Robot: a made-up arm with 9 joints. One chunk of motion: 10 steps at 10 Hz.
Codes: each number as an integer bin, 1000 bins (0 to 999) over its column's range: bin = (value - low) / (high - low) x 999, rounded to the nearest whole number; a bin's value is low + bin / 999 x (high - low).
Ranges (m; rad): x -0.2..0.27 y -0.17..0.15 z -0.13..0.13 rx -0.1..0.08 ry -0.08..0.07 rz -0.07..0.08
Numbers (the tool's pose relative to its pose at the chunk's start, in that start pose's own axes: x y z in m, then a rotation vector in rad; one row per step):
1: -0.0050 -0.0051 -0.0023 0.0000 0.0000 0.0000
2: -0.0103 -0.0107 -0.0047 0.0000 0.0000 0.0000
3: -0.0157 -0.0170 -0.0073 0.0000 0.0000 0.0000
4: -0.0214 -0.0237 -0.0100 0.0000 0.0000 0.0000
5: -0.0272 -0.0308 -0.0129 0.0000 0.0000 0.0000
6: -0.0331 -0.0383 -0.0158 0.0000 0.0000 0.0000
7: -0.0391 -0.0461 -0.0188 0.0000 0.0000 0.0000
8: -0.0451 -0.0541 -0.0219 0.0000 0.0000 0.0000
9: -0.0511 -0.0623 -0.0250 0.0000 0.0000 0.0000
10: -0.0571 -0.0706 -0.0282 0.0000 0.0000 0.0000
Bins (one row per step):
1: 414 515 491 555 533 466
2: 403 497 481 555 533 466
3: 392 478 471 555 533 466
4: 380 457 461 555 533 466
5: 367 435 450 555 533 466
6: 355 411 439 555 533 466
7: 342 387 427 555 533 466
8: 329 362 415 555 533 466
9: 316 336 403 555 533 466
10: 304 310 391 555 533 466

